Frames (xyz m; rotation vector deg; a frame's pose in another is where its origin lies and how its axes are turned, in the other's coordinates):
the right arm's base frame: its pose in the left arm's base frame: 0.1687 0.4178 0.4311 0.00 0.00 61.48
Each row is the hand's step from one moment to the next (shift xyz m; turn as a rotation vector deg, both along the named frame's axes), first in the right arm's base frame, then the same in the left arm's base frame.
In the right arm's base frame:
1: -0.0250 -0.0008 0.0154 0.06 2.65 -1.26
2: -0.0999 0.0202 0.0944 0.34 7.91 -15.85
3: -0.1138 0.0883 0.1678 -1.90 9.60 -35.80
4: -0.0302 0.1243 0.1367 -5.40 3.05 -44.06
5: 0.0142 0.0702 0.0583 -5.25 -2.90 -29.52
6: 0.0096 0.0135 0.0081 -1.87 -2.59 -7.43
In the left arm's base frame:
1: -0.0112 -0.0223 0.0154 -2.30 1.32 -1.26
2: -0.0654 -0.0781 0.0944 -6.79 4.08 -15.85
3: -0.1319 -0.0578 0.1678 -9.34 2.91 -35.80
4: -0.1236 0.0328 0.1367 -5.26 -3.29 -44.06
5: -0.0549 0.0460 0.0583 0.04 -6.00 -29.52
6: -0.0073 0.0149 0.0081 1.38 -2.88 -7.43

